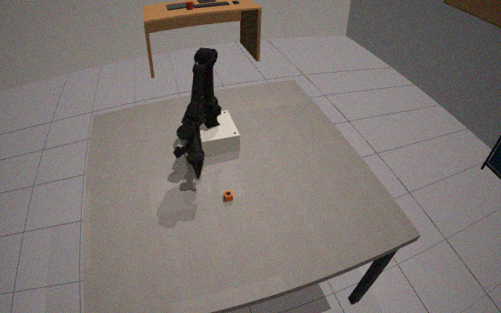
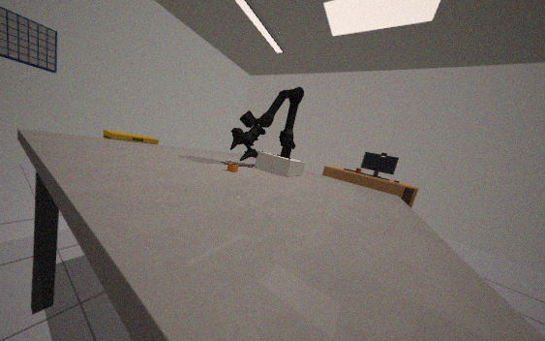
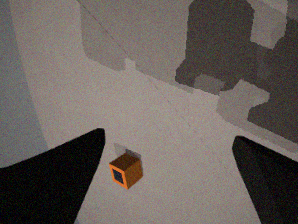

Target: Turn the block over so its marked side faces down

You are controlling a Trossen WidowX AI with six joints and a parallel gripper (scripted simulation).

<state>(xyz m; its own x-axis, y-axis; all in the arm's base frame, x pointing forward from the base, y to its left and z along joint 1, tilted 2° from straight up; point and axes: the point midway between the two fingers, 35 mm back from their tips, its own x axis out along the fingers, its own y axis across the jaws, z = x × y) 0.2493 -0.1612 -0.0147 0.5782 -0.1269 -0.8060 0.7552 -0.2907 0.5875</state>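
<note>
Now: gripper tip 12 cm short of the block, 8 cm to the right of it and 3 cm above it.
</note>
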